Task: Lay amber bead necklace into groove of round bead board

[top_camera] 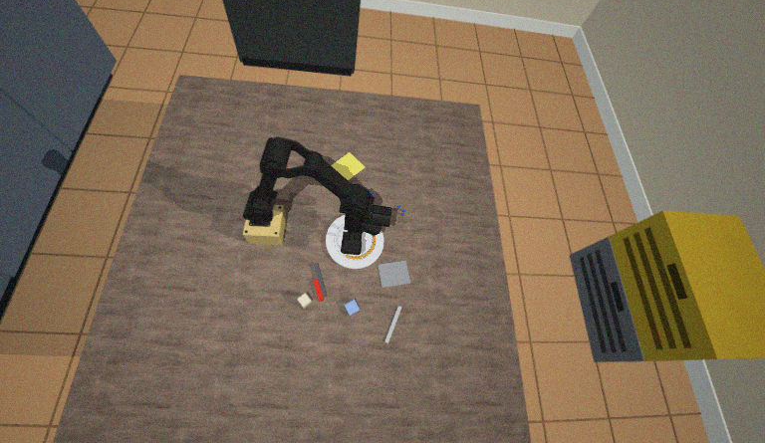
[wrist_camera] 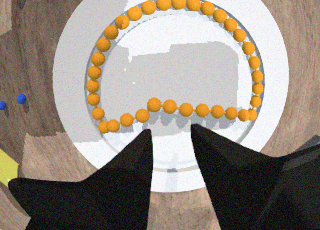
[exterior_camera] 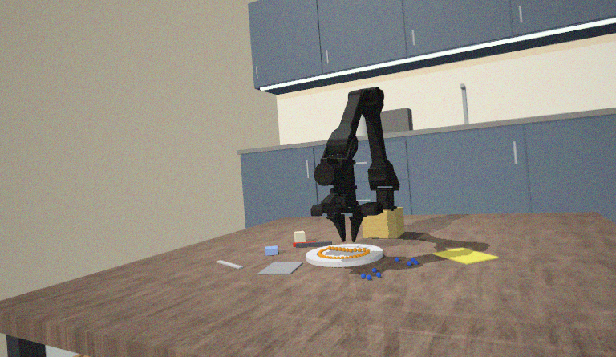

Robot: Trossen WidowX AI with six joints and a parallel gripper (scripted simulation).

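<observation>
Now: the red stick 10 cm behind my gripper tip, 17 cm to the right of it and 3 cm below it. From my gripper tip the other things lie so: cream cube (14 cm behind, 22 cm to the right, 2 cm below); light blue cube (1 cm ahead, 24 cm to the right, 3 cm below); grey square tile (15 cm ahead, 12 cm to the right, 3 cm below).
</observation>
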